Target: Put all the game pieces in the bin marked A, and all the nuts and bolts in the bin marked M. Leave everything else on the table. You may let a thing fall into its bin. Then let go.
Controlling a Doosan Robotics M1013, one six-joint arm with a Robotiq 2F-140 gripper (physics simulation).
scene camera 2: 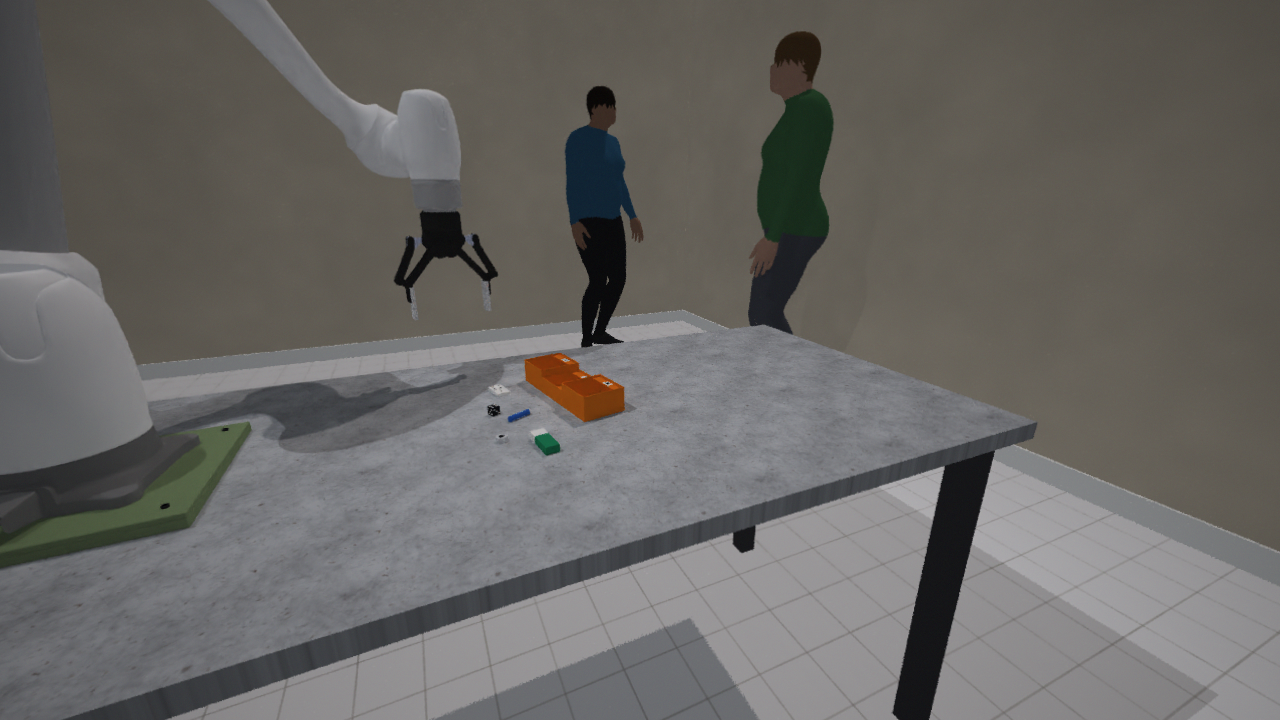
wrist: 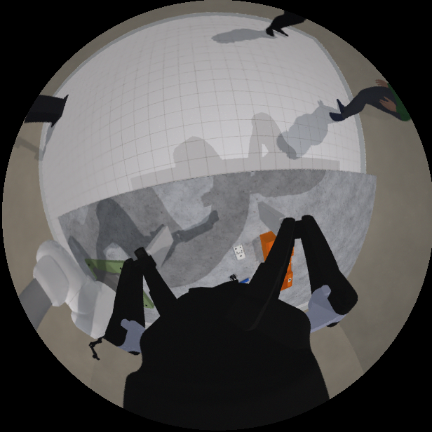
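My gripper is open and empty, high above the table on the robot side of the bins. The joined orange bins have three compartments; their label letters are too small to read. Beside them lie a flat white piece with dark dots, a small black piece with white marks and a blue stick-like piece. A tiny whitish piece and a green and white block lie nearer the front in the scene view. The gripper body hides part of the table in the wrist view.
The robot's base stands on a green plate at the left of the grey table. A person in blue and a person in green stand behind the table.
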